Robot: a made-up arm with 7 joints. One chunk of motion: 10 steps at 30 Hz.
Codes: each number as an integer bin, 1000 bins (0 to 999) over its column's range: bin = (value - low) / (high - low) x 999, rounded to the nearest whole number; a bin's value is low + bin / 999 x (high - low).
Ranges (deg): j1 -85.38..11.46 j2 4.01..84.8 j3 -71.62..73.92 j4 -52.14..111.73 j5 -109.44..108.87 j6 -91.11..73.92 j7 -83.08..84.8
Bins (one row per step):
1: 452 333 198 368 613 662 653
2: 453 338 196 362 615 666 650
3: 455 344 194 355 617 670 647
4: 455 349 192 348 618 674 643
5: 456 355 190 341 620 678 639
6: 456 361 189 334 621 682 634
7: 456 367 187 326 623 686 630
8: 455 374 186 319 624 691 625
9: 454 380 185 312 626 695 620
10: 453 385 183 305 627 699 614
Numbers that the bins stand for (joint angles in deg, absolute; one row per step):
1: -41.56 30.94 -42.77 8.22 24.52 18.25 26.66
2: -41.47 31.34 -43.07 7.24 24.96 18.91 26.15
3: -41.27 31.83 -43.36 6.09 25.39 19.57 25.65
4: -41.27 32.23 -43.65 4.94 25.61 20.23 24.97
5: -41.18 32.72 -43.94 3.80 26.05 20.89 24.30
6: -41.18 33.20 -44.09 2.65 26.27 21.55 23.46
7: -41.18 33.69 -44.38 1.34 26.70 22.21 22.79
8: -41.27 34.26 -44.52 0.19 26.92 23.04 21.95
9: -41.37 34.74 -44.67 -0.96 27.36 23.70 21.11
10: -41.47 35.15 -44.96 -2.11 27.58 24.36 20.10

